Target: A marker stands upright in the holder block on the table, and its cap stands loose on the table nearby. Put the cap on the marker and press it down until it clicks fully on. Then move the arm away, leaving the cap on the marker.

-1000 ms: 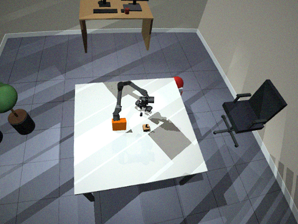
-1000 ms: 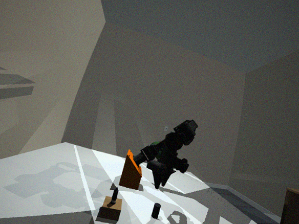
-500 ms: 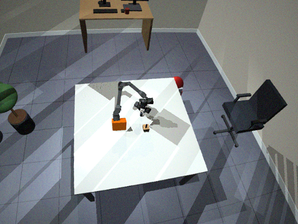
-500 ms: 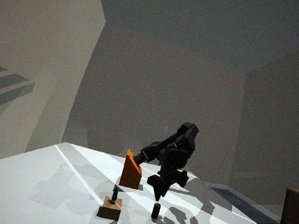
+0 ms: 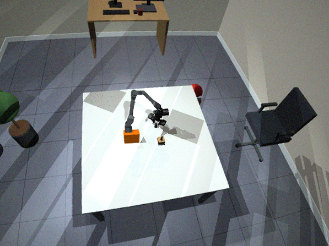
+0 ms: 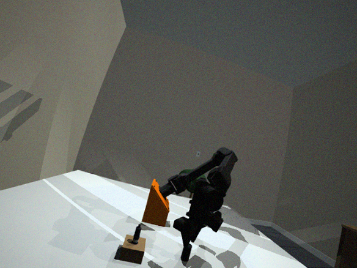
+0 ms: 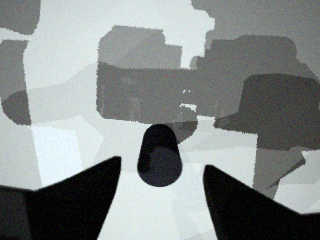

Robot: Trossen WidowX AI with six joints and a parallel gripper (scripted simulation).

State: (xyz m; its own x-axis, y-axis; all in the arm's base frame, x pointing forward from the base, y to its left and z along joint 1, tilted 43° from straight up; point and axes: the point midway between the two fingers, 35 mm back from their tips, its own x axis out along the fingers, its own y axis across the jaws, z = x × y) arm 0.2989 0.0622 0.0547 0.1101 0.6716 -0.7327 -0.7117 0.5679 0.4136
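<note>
My gripper tip is now 30 mm above the black cap.
</note>
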